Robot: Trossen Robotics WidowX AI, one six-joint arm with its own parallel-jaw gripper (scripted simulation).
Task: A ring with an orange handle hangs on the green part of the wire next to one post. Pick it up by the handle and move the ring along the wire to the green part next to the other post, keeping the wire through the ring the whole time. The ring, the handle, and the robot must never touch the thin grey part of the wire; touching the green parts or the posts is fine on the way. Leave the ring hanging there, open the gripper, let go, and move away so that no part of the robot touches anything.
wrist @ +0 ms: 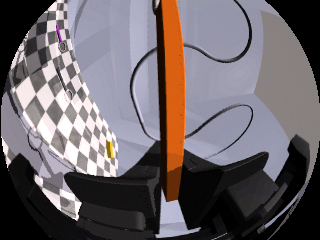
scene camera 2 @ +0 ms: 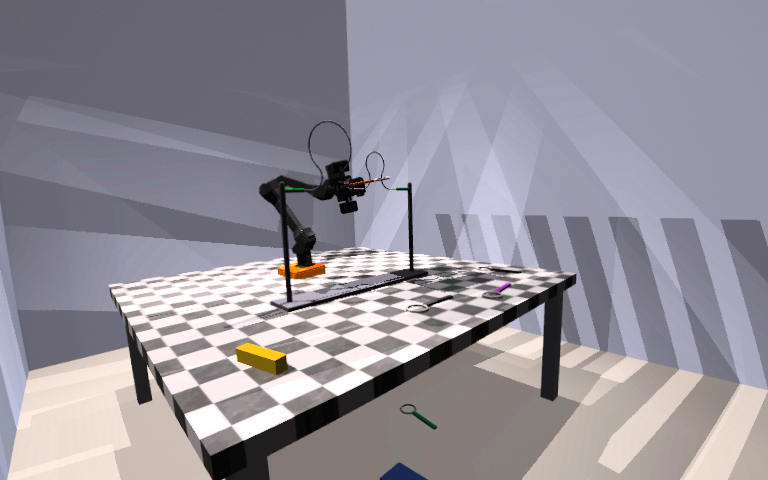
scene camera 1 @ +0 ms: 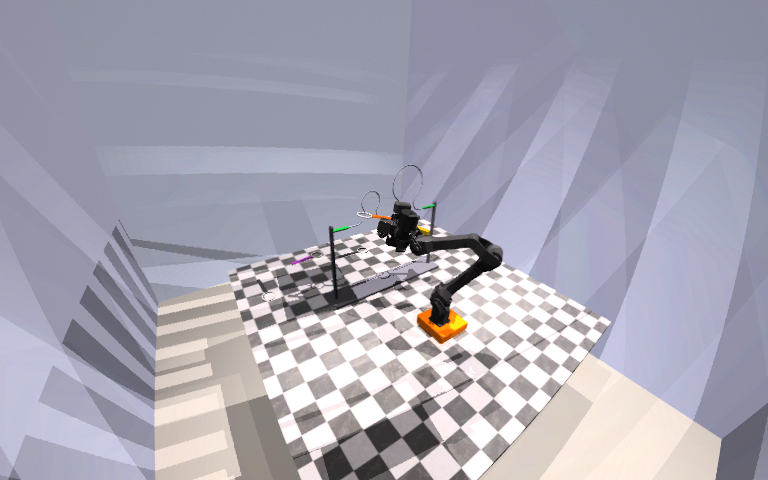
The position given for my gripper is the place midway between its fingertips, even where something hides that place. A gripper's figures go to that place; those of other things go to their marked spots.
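Yellow block (scene camera 2: 268, 360), 69 cm from the lens. My gripper (scene camera 2: 347, 185), 121 cm from the lens.
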